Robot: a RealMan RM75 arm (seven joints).
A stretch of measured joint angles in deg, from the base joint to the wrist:
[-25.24, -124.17, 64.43, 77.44, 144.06, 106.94, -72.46]
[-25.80, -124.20, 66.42, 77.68, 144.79, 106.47, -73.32]
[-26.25, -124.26, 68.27, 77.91, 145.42, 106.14, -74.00]
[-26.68, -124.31, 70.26, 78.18, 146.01, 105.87, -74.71]
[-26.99, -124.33, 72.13, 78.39, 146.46, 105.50, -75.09]
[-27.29, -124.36, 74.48, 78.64, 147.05, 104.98, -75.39]
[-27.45, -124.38, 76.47, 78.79, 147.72, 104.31, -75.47]
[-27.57, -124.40, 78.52, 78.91, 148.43, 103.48, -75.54]
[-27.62, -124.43, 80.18, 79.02, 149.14, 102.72, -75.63]
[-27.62, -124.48, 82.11, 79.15, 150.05, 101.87, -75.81]
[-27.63, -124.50, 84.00, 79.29, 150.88, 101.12, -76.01]
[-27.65, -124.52, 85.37, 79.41, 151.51, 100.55, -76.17]
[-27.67, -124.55, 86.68, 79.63, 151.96, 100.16, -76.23]
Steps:
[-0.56, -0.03, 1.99, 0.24, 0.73, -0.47, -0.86]
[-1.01, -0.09, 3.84, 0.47, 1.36, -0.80, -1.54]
[-1.44, -0.14, 5.83, 0.74, 1.95, -1.07, -2.25]
[-1.75, -0.16, 7.70, 0.95, 2.40, -1.44, -2.63]
[-2.05, -0.19, 10.05, 1.20, 2.99, -1.96, -2.93]
[-2.21, -0.21, 12.04, 1.35, 3.66, -2.63, -3.01]
[-2.33, -0.23, 14.09, 1.47, 4.37, -3.46, -3.08]
[-2.38, -0.26, 15.75, 1.58, 5.08, -4.22, -3.17]
[-2.38, -0.31, 17.68, 1.71, 5.99, -5.07, -3.35]
[-2.39, -0.33, 19.57, 1.85, 6.82, -5.82, -3.55]
[-2.41, -0.35, 20.94, 1.97, 7.45, -6.39, -3.71]
[-2.43, -0.38, 22.25, 2.19, 7.90, -6.78, -3.77]

